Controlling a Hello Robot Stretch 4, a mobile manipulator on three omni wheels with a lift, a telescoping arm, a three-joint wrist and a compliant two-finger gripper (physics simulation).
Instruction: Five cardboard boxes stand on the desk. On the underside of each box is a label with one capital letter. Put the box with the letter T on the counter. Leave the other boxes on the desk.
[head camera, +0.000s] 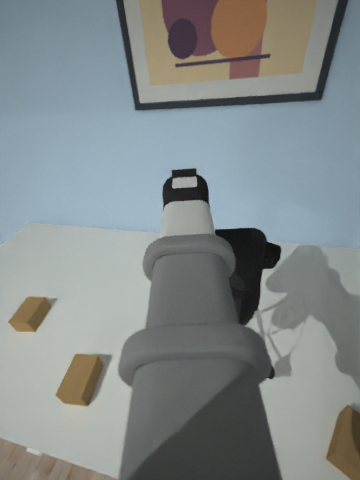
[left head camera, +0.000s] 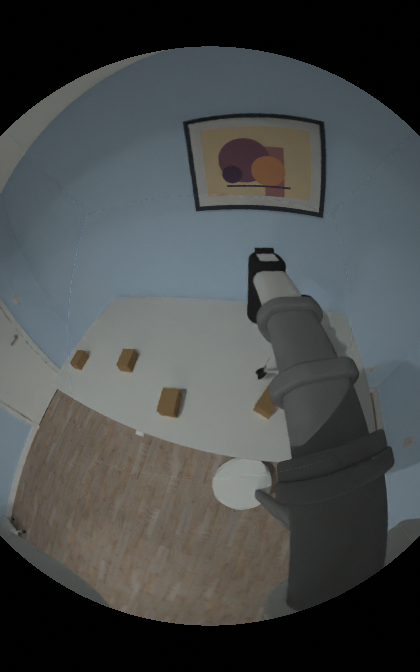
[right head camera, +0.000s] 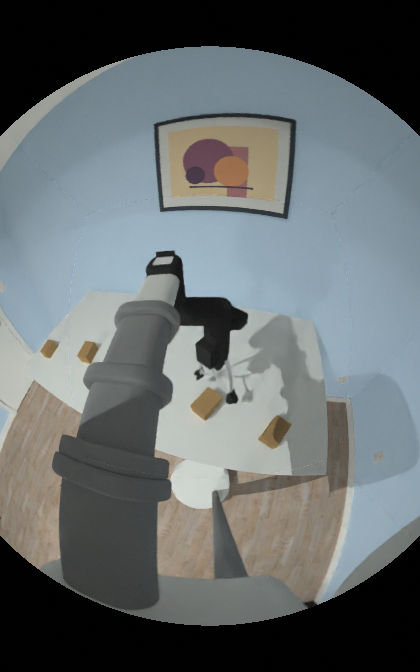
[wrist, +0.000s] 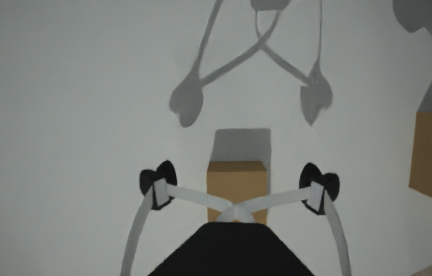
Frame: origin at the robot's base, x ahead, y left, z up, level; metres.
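Seen in the pictures: gripper, fingertip midpoint: (wrist: 237, 178).
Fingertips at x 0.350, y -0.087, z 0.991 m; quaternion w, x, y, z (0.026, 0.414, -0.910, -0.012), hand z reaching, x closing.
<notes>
A point is followed by its place in that frame.
Five brown boxes stand on the white desk (head camera: 115, 280) @[x 0.666, y 0.279, z 0.923 m] (left head camera: 200, 340) (right head camera: 240, 450) (wrist: 75, 100) @[x 0.532, y 0.011, z 0.923 m]. From the left: the first box (left head camera: 79, 359) (right head camera: 49, 348), the second box (head camera: 30, 314) @[x 0.503, y 0.484, z 0.973 m] (left head camera: 127, 360) (right head camera: 88, 352), the third box (head camera: 80, 380) @[x 0.318, y 0.267, z 0.973 m] (left head camera: 170, 401), the fourth box (left head camera: 265, 402) (right head camera: 206, 403) (wrist: 225, 180) @[x 0.352, y -0.073, z 0.973 m] and the fifth box (head camera: 346, 440) @[x 0.207, y -0.254, z 0.973 m] (right head camera: 274, 431) (wrist: 422, 150) @[x 0.227, y -0.257, z 0.939 m]. No letter shows; the undersides are hidden. My gripper (right head camera: 215, 385) (wrist: 237, 178) @[x 0.350, y -0.087, z 0.991 m] is open and empty, pointing down above the desk. In the wrist view the fourth box appears between its fingertips, lined up with them. The counter does not show.
A blue wall with a framed picture (head camera: 225, 102) @[x 0.884, y -0.131, z 1.424 m] (left head camera: 255, 207) (right head camera: 225, 211) rises behind the desk. A round white disc (left head camera: 240, 480) (right head camera: 195, 482) is by the desk's front edge, above the wood floor (left head camera: 150, 510) (right head camera: 275, 525). My arm (head camera: 195, 400) @[x 0.135, y 0.000, z 1.407 m] (left head camera: 330, 425) (right head camera: 115, 425) extends over the desk.
</notes>
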